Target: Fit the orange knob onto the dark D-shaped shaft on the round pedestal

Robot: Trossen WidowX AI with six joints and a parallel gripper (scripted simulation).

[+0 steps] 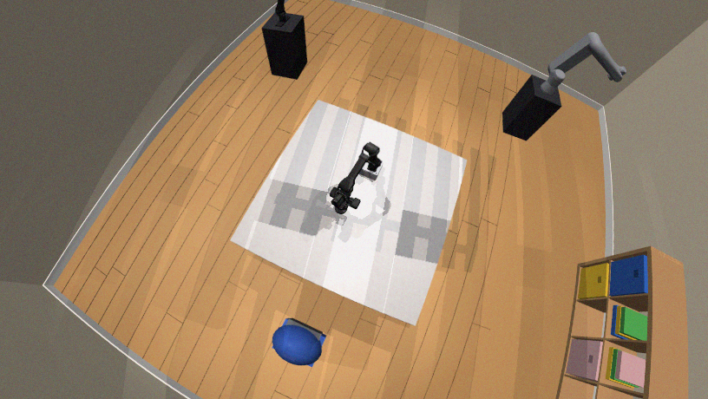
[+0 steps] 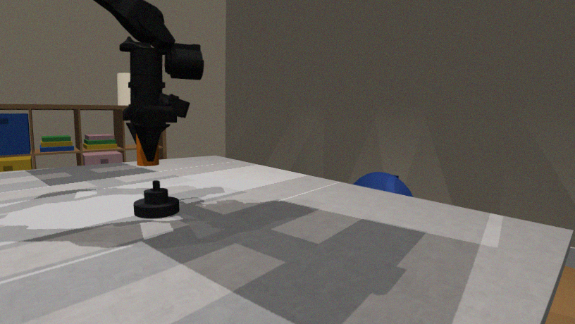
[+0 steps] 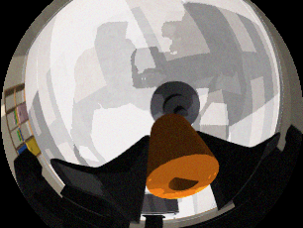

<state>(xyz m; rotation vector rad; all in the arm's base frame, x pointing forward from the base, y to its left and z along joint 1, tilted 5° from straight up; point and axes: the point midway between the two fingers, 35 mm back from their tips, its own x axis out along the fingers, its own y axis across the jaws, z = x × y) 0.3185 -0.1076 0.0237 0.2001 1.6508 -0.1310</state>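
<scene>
Right now the dark pedestal is 7 cm below my gripper tip and 2 cm to the right of it. The rest, counted from my gripper tip: orange knob 2 cm above.
</scene>
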